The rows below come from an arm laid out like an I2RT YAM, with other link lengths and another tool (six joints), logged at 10 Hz.
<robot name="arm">
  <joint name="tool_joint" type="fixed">
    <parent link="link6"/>
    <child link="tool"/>
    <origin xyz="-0.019 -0.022 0.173" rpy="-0.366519 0 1.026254"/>
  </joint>
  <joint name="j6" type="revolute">
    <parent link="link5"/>
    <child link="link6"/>
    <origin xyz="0 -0.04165 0.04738" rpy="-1.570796 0 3.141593"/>
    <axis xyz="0 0 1"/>
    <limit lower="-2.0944" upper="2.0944"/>
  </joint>
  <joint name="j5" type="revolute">
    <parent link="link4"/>
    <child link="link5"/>
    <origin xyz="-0.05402 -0.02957 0.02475" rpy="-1.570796 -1.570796 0"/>
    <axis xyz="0 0 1"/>
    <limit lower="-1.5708" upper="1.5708"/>
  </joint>
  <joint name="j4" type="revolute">
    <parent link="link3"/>
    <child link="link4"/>
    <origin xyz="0.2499 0.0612 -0.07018" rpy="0 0 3.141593"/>
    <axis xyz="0 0 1"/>
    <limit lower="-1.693" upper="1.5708"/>
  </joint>
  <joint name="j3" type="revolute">
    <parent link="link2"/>
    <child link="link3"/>
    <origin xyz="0 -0.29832 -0.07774" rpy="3.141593 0 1.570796"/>
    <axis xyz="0 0 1"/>
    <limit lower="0" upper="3.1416"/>
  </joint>
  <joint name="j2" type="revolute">
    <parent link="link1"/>
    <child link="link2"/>
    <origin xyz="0.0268 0.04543 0.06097" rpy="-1.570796 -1.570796 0"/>
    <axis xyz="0 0 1"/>
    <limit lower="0" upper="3.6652"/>
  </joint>
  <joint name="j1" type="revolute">
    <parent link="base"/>
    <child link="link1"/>
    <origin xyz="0 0 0.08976"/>
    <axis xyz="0 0 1"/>
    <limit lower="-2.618" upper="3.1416"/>
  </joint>
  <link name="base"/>
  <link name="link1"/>
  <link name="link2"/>
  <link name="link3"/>
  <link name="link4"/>
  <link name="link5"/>
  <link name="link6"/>
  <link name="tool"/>
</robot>
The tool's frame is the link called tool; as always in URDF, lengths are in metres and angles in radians.
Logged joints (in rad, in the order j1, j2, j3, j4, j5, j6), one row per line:
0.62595, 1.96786, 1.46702, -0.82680, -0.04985, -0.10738
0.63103, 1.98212, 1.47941, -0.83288, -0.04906, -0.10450
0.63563, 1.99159, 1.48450, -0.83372, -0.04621, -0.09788
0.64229, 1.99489, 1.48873, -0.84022, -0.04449, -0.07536
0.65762, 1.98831, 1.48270, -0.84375, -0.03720, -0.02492
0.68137, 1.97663, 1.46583, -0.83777, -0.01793, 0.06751
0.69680, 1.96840, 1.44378, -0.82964, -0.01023, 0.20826
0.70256, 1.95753, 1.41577, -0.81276, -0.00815, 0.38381
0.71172, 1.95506, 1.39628, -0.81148, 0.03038, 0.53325
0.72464, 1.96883, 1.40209, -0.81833, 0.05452, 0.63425
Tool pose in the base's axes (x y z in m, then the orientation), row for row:
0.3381, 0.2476, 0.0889, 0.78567, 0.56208, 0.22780, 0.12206
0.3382, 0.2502, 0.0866, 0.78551, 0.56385, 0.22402, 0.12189
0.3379, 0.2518, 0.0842, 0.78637, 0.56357, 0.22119, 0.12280
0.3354, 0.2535, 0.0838, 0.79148, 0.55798, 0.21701, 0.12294
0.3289, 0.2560, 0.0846, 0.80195, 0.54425, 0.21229, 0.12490
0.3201, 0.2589, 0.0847, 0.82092, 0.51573, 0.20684, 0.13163
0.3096, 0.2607, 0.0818, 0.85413, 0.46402, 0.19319, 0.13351
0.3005, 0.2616, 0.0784, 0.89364, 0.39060, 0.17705, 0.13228
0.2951, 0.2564, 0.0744, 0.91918, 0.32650, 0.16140, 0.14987
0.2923, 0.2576, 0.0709, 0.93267, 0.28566, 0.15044, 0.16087
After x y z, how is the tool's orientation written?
As a quaternion, x y z w.
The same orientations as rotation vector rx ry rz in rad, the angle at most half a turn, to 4 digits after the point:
2.2931, 1.6405, 0.6649
2.2929, 1.6459, 0.6539
2.2942, 1.6442, 0.6453
2.3089, 1.6278, 0.6331
2.3368, 1.5859, 0.6186
2.3830, 1.4971, 0.6004
2.4767, 1.3455, 0.5602
2.5931, 1.1334, 0.5138
2.6410, 0.9381, 0.4637
2.6634, 0.8157, 0.4296

